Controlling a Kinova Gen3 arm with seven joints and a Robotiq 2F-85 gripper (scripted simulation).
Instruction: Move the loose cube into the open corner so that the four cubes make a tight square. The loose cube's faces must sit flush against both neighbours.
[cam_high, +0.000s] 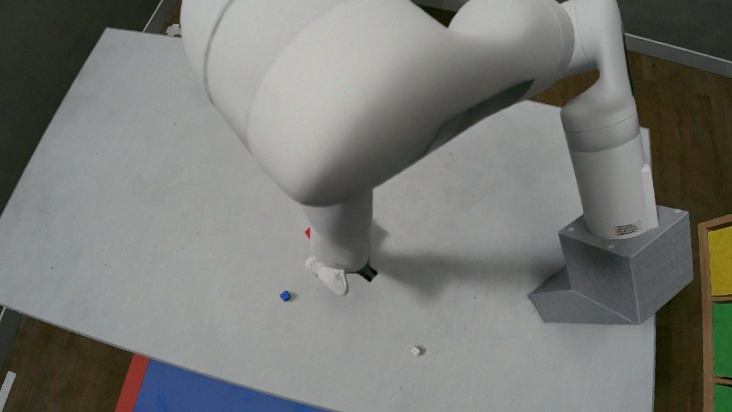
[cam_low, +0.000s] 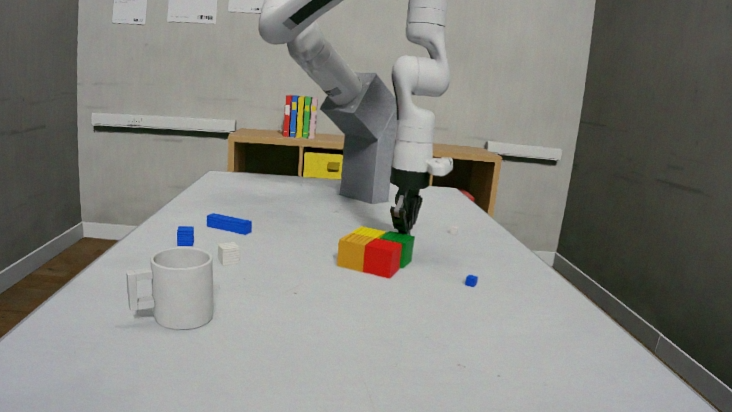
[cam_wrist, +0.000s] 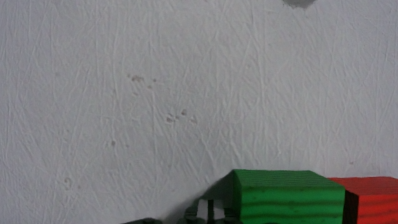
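Now: hand 3 cm to the left of the green cube, 3 cm short of it and 1 cm above it. Also, from my hand: yellow cube 7 cm to the right, 1 cm below; then red cube 7 cm to the right, 7 cm ahead, 1 cm below; then orange cube 11 cm to the right, 3 cm ahead, 1 cm below.
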